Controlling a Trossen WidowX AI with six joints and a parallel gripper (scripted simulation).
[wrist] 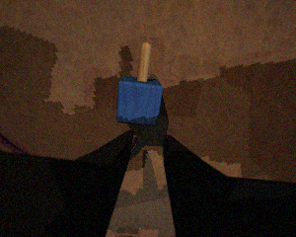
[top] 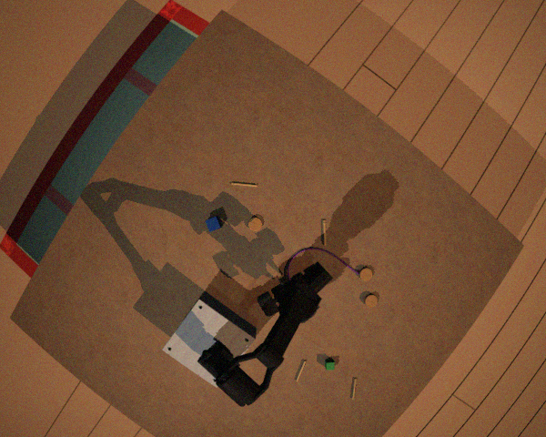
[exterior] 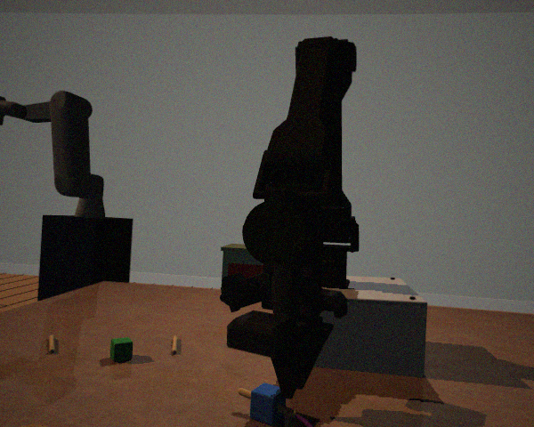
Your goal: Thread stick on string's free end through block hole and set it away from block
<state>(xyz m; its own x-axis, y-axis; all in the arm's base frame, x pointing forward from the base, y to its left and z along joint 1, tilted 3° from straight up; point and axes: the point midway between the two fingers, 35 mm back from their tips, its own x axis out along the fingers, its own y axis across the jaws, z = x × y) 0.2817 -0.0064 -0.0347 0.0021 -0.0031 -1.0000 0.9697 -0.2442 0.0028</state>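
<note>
Now: the thin wooden stick 10 mm ahead of my gripper tip, 10 mm to the right of it and 20 mm below it. Also, from my gripper tip: green cube 90 mm behind, 280 mm to the right, 20 mm below; round wooden button 180 mm ahead, 150 mm to the right, 20 mm below.
</note>
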